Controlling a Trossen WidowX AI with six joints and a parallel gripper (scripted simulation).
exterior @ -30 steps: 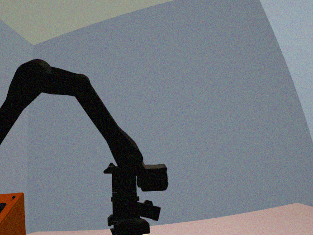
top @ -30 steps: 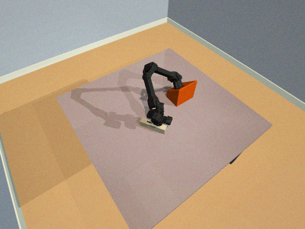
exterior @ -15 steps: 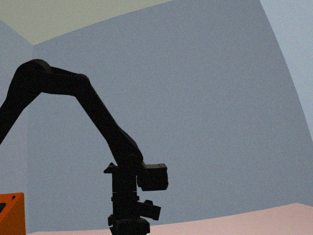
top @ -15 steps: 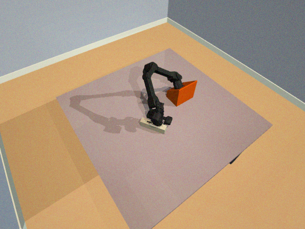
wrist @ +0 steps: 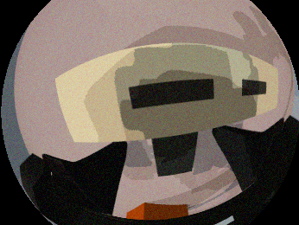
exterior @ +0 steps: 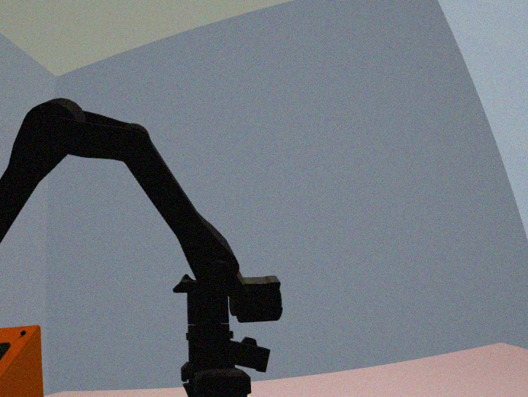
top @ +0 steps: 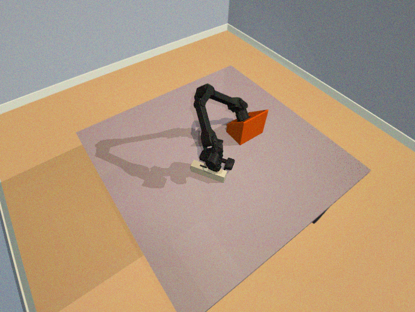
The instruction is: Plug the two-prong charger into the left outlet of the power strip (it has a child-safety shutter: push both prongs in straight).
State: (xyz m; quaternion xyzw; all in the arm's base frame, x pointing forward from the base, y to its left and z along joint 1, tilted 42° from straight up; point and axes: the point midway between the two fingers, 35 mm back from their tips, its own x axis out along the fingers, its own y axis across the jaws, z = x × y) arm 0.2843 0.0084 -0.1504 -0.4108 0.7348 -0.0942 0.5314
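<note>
Now: the black two-prong charger 20 mm ahead of my gripper tip, 10 mm to the left of it and 10 mm above it.
</note>
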